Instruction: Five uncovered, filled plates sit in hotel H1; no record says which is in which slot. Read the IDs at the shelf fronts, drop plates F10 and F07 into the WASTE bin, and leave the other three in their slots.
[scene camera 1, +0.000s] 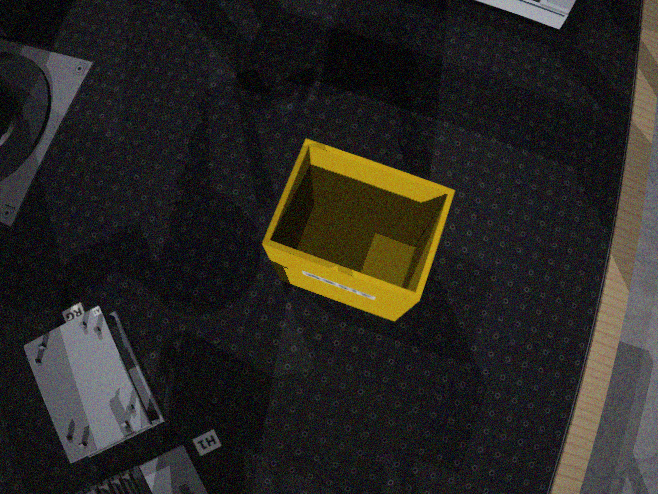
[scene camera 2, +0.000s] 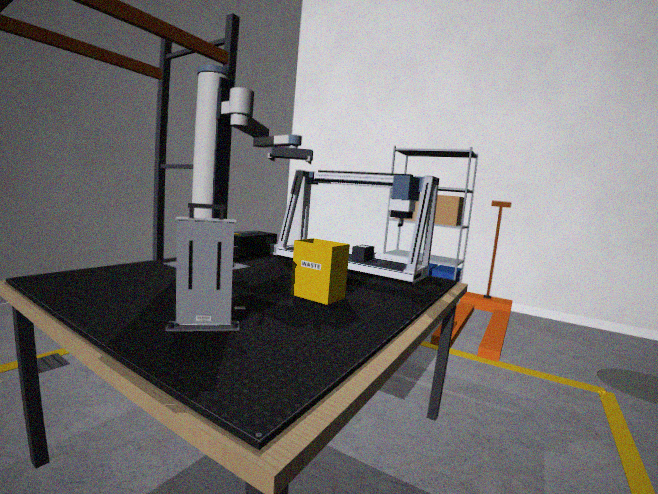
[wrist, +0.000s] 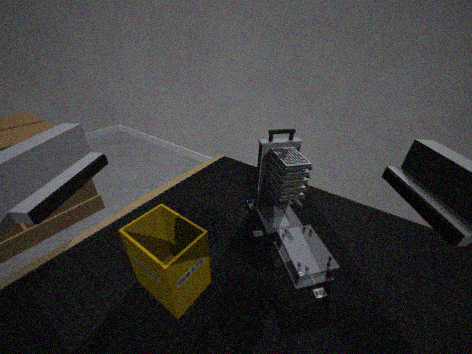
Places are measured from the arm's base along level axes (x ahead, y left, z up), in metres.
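Where they show: gripper, between the fingertips: (scene camera 2: 288, 156) (wrist: 244, 150).
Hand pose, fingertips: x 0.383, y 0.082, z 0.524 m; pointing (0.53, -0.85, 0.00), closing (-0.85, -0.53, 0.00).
After its pixels a point has its place.
Hotel H1 (scene camera 2: 204, 303) @(y -0.492, x 0.591, z 0.077 m) (wrist: 263, 162) @(y -0.428, x 0.609, z 0.225 m) is a tall grey rack with a top handle; in the wrist view its stacked plates (wrist: 290, 158) @(y -0.410, x 0.513, z 0.278 m) show in their slots. The shelf-front IDs are too small and grainy to read. In the scene camera 2 view its back panel hides the plates. The H1 label (scene camera 1: 206, 441) @(y -0.317, x 0.546, z 0.013 m) lies beside its base. The yellow WASTE bin (scene camera 1: 372, 172) @(y 0.027, x 0.642, z 0.198 m) (scene camera 2: 318, 284) @(y -0.086, x 0.682, z 0.076 m) (wrist: 195, 285) @(y -0.030, x 0.566, z 0.071 m) stands upright and open-topped; no plate shows inside it. My gripper (scene camera 2: 290, 157) @(y 0.082, x 0.383, z 0.524 m) (wrist: 244, 150) @(y 0.082, x 0.383, z 0.524 m) is open and empty, high above the table, apart from hotel and bin.
A flat pegged stand labelled RG (scene camera 1: 90, 372) @(y -0.283, x 0.387, z 0.073 m) (wrist: 307, 252) @(y -0.285, x 0.373, z 0.073 m) is beside the hotel. The arm's column (scene camera 2: 206, 143) @(y -0.063, x 0.042, z 0.563 m) rises behind the hotel in the scene camera 2 view. A gantry machine (scene camera 2: 425, 223) @(y 0.541, x 0.851, z 0.290 m) stands beyond the bin, and a black box (scene camera 2: 255, 245) @(y 0.365, x -0.034, z 0.072 m) is behind the hotel.
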